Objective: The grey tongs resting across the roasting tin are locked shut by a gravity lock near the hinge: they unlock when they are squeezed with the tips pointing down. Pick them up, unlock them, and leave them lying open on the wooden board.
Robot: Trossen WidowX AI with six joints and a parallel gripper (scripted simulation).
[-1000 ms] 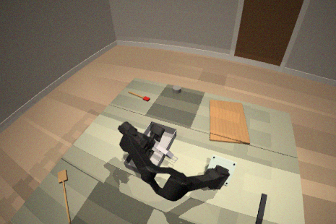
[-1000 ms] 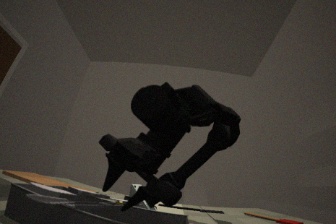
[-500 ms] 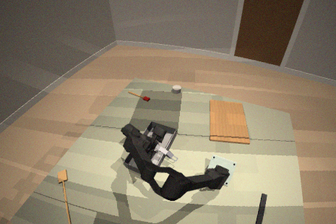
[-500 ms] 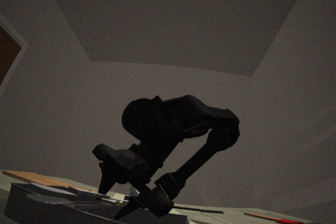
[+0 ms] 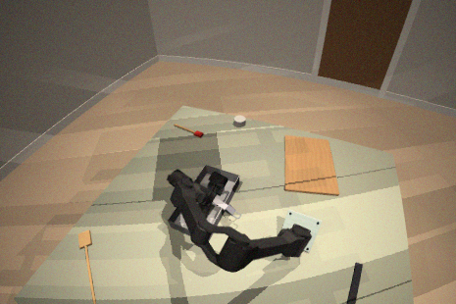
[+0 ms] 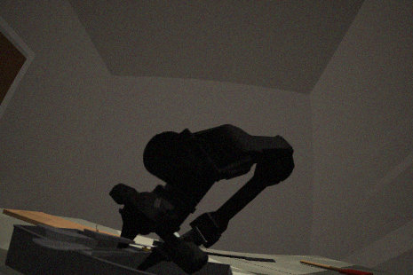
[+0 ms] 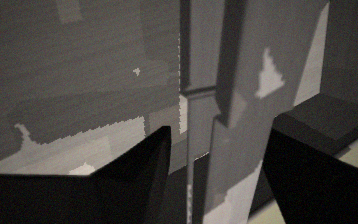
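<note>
Right now my gripper tip is 4 cm short of the roasting tin and 2 cm to the right of it. Also, from my gripper tip: dark bar 58 cm behind, 18 cm to the left, 3 cm below; wooden board 40 cm to the right, 27 cm behind, 2 cm below.
</note>
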